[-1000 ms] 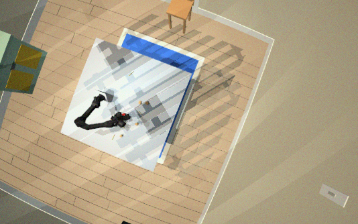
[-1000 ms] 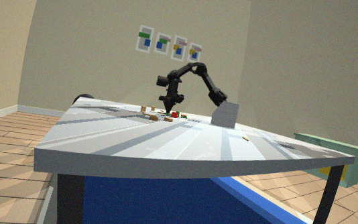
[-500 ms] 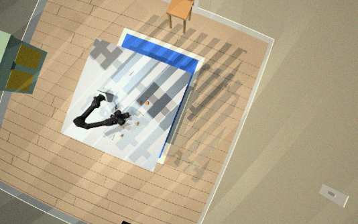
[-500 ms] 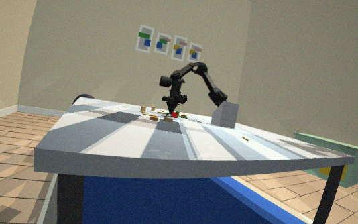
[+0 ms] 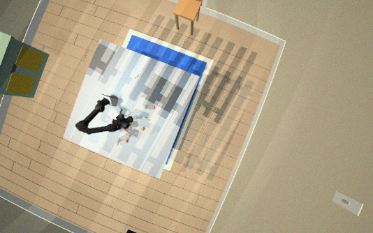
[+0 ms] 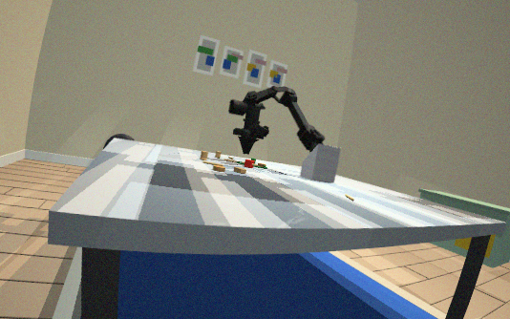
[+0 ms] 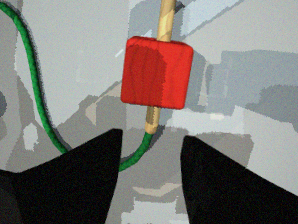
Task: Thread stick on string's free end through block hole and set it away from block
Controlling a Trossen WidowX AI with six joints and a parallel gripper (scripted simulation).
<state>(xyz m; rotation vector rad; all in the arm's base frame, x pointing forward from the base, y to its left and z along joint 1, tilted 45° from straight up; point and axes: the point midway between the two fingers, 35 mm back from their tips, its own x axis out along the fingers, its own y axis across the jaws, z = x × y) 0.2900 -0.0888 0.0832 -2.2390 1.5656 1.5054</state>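
The red block lies 20 mm behind my gripper tip, 20 mm to the left of it and 40 mm below it. From my gripper tip the other things lie so: stick 140 mm behind, 520 mm to the left, 50 mm below; then round wooden button 130 mm behind, 100 mm to the right, 50 mm below.
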